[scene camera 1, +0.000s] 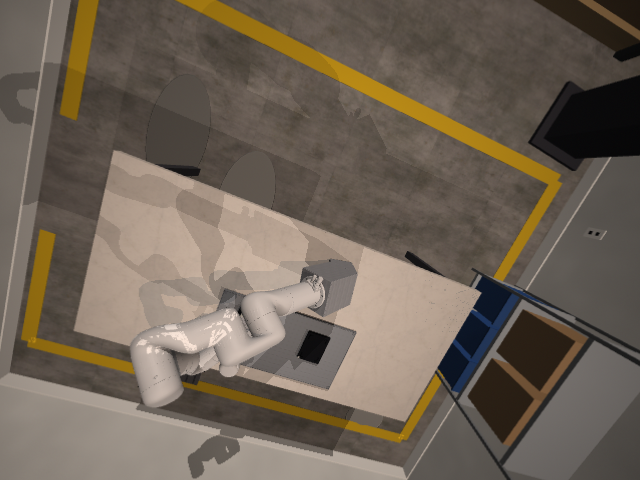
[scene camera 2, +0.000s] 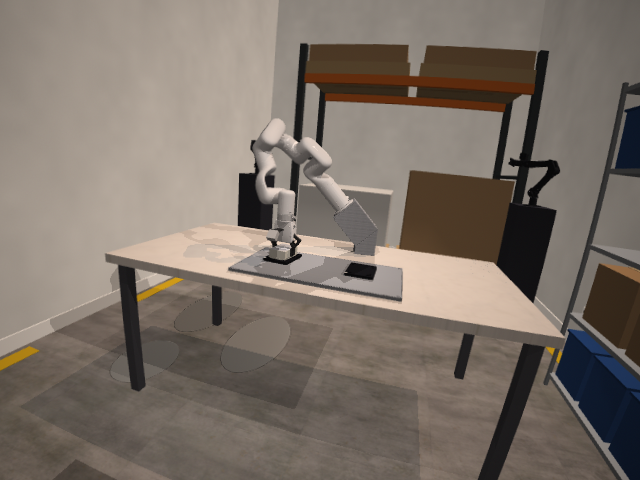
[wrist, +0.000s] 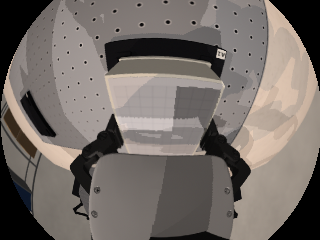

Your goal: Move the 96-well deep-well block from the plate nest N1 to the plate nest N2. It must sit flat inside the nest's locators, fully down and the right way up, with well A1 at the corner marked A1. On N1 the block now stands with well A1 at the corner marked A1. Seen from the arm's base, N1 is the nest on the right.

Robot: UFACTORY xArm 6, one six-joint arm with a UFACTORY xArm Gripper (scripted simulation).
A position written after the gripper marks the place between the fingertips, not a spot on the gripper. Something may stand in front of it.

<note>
In view: the gripper (wrist: pixel 162 113) and a 96-well deep-well block (wrist: pixel 163 105).
</note>
